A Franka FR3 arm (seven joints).
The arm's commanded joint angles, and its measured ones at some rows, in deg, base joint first. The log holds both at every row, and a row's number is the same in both.
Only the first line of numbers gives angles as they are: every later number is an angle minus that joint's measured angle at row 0.
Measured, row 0:
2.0, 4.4, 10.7, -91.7, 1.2, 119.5, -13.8
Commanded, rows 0 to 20:
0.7, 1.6, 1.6, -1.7, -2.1, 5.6, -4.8
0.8, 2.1, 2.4, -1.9, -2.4, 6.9, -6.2
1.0, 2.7, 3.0, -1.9, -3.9, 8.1, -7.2
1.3, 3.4, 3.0, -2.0, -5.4, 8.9, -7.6
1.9, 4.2, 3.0, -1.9, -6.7, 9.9, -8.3
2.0, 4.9, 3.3, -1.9, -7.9, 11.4, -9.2
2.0, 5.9, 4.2, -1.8, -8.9, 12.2, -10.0
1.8, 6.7, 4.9, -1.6, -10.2, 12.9, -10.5
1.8, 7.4, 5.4, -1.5, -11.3, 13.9, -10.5
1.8, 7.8, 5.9, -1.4, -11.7, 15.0, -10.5
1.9, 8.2, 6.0, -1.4, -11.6, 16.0, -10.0
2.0, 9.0, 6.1, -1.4, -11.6, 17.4, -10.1
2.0, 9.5, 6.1, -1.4, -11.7, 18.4, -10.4
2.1, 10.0, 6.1, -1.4, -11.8, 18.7, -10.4
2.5, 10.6, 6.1, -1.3, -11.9, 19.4, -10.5
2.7, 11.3, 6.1, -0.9, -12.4, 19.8, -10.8
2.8, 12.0, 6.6, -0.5, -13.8, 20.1, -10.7
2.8, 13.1, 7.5, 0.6, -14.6, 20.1, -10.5
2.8, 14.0, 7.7, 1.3, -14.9, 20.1, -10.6
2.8, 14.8, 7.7, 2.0, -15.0, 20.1, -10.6
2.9, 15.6, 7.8, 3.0, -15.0, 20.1, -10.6
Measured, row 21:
3.1, 12.2, 7.0, -0.7, -13.5, 19.3, -9.8
